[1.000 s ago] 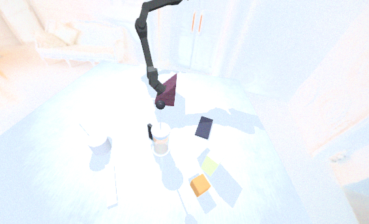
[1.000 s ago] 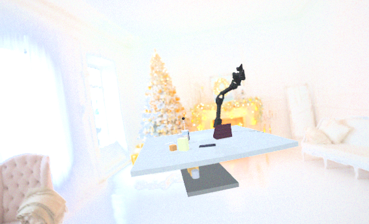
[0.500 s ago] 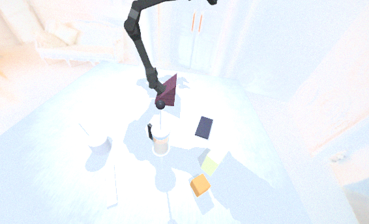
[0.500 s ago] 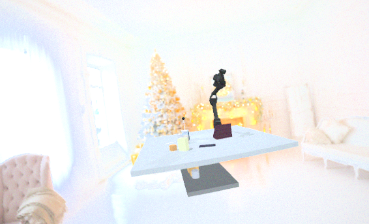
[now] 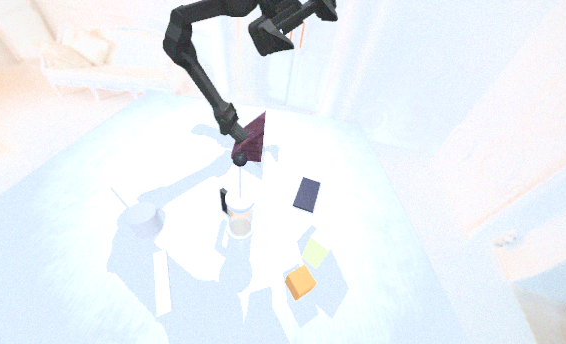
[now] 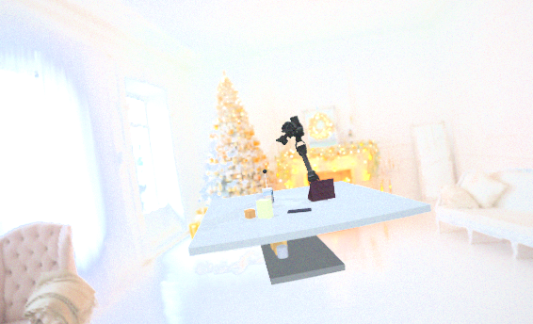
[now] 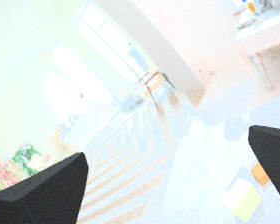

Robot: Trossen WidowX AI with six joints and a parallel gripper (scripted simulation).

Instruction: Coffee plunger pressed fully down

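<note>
Now: the coffee press 100 mm ahead of my gripper tip, 130 mm to the right of it and 360 mm below it. From my gripper tip the other things lie so: dark flat block 50 mm behind, 100 mm to the left, 480 mm below; orange cube 260 mm ahead, 50 mm to the left, 460 mm below; yellow-green block 170 mm ahead, 110 mm to the left, 430 mm below.
</note>
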